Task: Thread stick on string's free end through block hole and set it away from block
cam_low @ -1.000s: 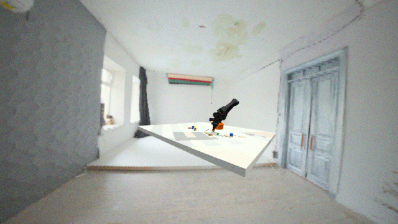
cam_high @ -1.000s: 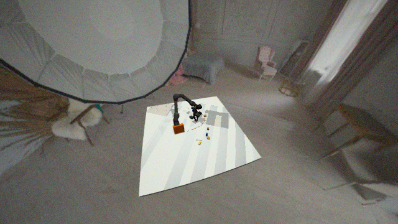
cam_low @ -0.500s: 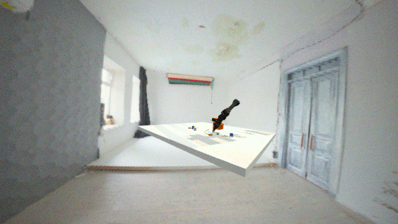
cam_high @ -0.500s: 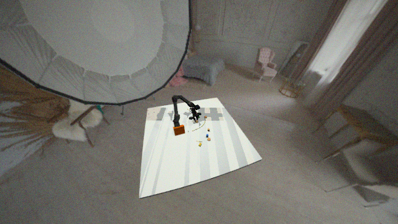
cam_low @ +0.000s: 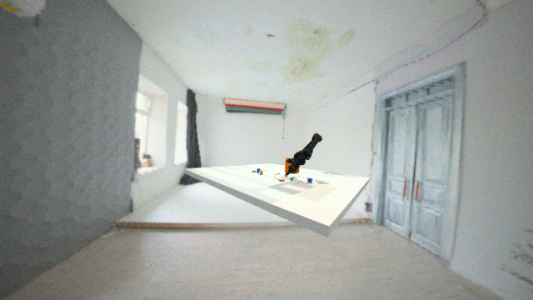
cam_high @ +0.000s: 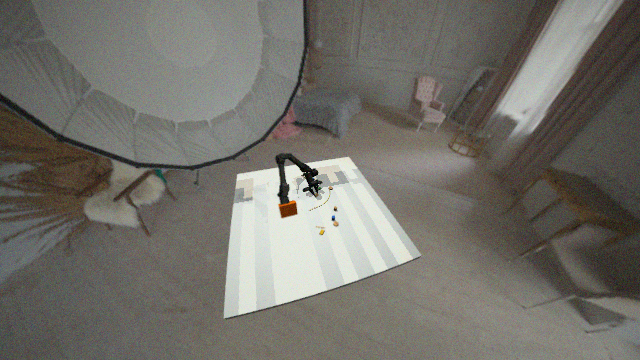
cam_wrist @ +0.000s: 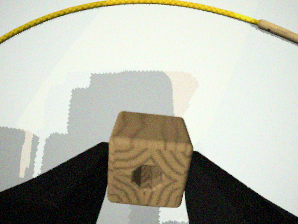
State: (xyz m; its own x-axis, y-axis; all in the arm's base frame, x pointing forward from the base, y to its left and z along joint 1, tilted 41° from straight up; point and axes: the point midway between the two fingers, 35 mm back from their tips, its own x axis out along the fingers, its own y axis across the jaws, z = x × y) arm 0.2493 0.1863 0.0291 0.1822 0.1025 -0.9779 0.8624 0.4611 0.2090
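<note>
Now: gripper tip right at the wooden block. Round my gripper tip: green block: 40 mm ahead, 90 mm to the left, 20 mm below; yellow piece: 20 mm behind, 380 mm to the right, 20 mm below; blue cube: 10 mm behind, 220 mm to the left, 10 mm below.
</note>
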